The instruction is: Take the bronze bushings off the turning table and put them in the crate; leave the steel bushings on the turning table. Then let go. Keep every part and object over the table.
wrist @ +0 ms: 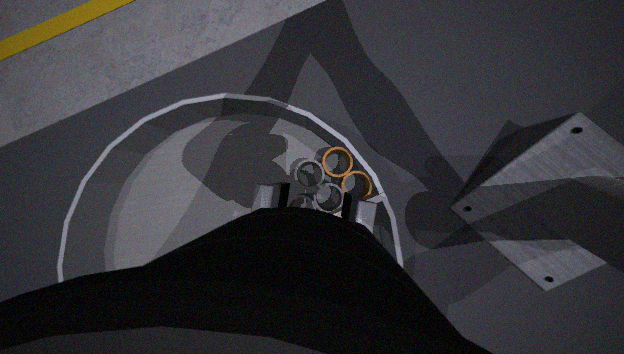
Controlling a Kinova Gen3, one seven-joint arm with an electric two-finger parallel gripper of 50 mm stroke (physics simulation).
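The turning table (225,95) is a round grey dish with a pale raised rim. Two bronze bushings stand close together near its right rim: one bronze bushing (337,148) is farther up in view, the other bronze bushing (370,186) is lower and beside the right finger. Left of them are steel bushings: one steel bushing (310,160), a second steel bushing (328,184), and a third steel bushing (302,196) partly hidden by the gripper body. My gripper (315,199) is open, above the group, with the lower steel bushings showing between its fingers. The crate does not show.
A brushed-metal bracket (530,172) with dark holes stands right of the turning table. The table edge runs diagonally across the upper left, with pale floor (165,60) and a yellow stripe (65,26) beyond it. Arm shadows cross the dish and table. The black gripper body hides the lower middle.
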